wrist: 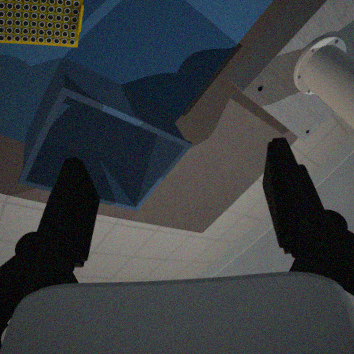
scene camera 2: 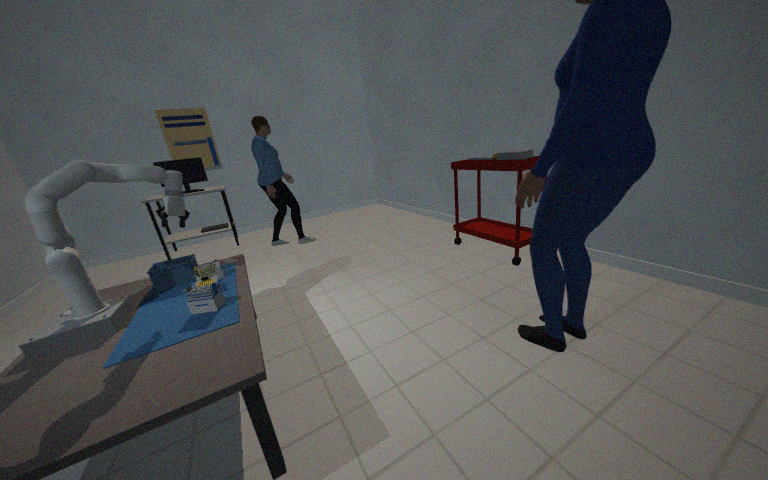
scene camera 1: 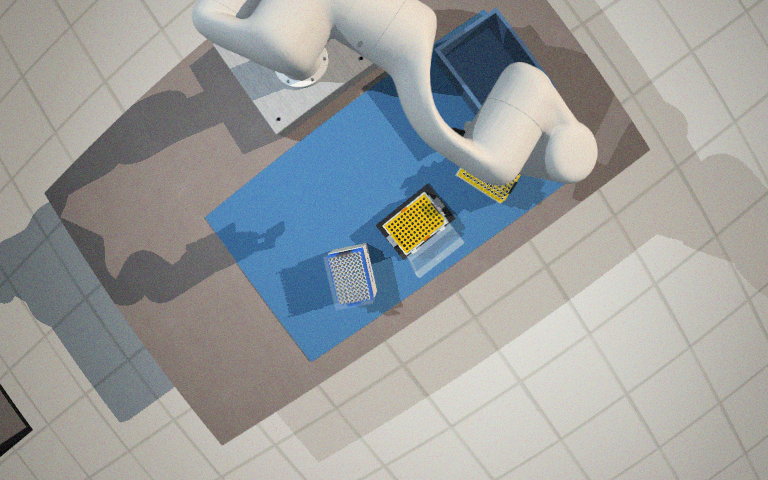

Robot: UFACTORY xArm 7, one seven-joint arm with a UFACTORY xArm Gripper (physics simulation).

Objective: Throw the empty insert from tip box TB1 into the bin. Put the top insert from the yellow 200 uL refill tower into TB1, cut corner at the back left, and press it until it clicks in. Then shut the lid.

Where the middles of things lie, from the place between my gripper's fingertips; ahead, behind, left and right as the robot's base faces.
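Scene:
With the dark blue bin (scene camera 1: 473,59) as the reference, my hand is 11 cm past it and 16 cm to the right of it, and 29 cm above it.

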